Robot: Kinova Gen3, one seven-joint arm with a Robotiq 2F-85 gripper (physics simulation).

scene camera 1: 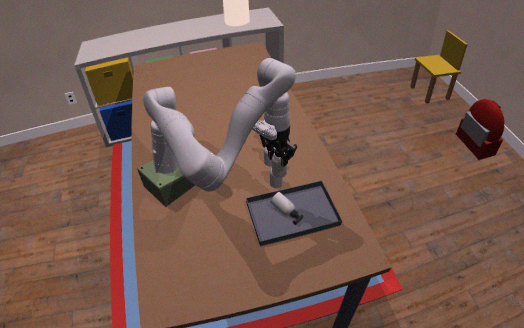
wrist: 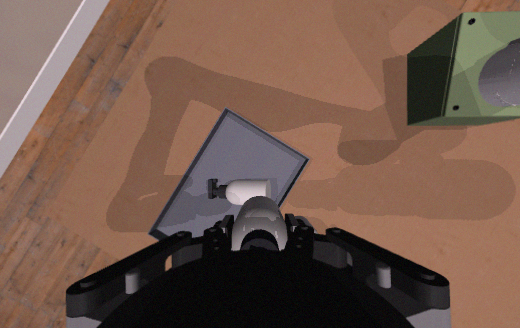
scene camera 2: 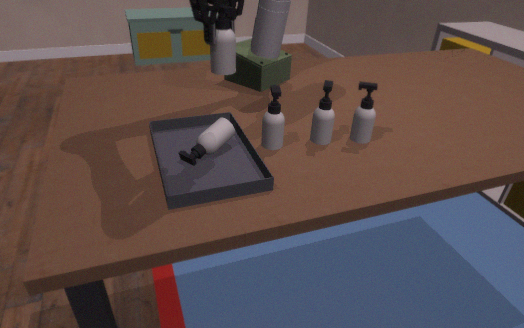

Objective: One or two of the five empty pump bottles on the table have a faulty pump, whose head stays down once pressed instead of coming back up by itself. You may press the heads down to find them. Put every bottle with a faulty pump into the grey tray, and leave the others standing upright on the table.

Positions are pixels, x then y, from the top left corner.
A grey tray shows in scene camera 1, in the wrist view and in scene camera 2 (236, 169). The same spot on the grey tray: (wrist: 235, 149) is (scene camera 1: 273, 228).
